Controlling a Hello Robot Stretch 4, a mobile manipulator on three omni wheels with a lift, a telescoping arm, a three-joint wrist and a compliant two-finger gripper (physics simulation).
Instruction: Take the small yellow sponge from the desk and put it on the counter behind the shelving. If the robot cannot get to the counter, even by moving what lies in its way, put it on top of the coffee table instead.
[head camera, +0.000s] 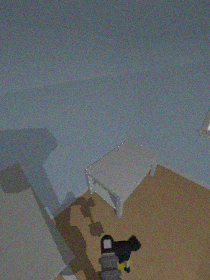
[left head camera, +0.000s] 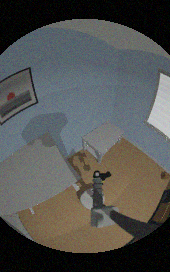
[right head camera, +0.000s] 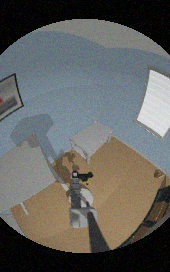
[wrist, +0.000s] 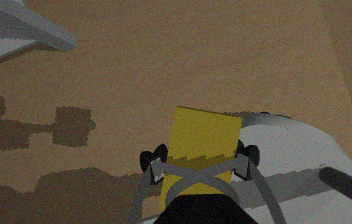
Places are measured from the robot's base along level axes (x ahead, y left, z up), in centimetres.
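Where they show: gripper, between the fingertips: (head camera: 122, 262) (right head camera: 85, 181) (wrist: 197, 153); robot's base, origin of its link: (left head camera: 91, 197) (right head camera: 81, 197).
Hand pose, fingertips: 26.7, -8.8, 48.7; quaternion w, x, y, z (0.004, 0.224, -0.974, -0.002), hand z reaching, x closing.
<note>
Each offset is from my fingertips to the centre of the thing, as dx, dy, dz. "*": to the spot under its first point. Level surfaces: height alone.
The small yellow sponge {+0.0, +0.0, +2.4} (wrist: 205, 135) (right head camera: 84, 183) is between the two fingertips of my gripper (wrist: 197, 153), which is shut on it. The sponge is held above the brown floor; in the head camera view, part of it shows beside the dark wrist. The coffee table {dz -6.4} (head camera: 122, 167) (left head camera: 102, 137) (right head camera: 91, 136) is low and light grey, near the wall ahead of the gripper and apart from it. A large grey table top {dz +43.6} (head camera: 25, 235) (left head camera: 35, 170) (right head camera: 25, 167), possibly the desk, is at the left. The counter does not show.
My white base (wrist: 300, 150) is at the right in the wrist view. Dark shelving stands at the lower right in both side head views. A small brown object (left head camera: 164, 175) (right head camera: 158, 173) lies on the floor near the right wall. A picture (left head camera: 19, 92) and a window {* +75.6, -139.9, +90.4} (right head camera: 156, 102) are on the walls.
</note>
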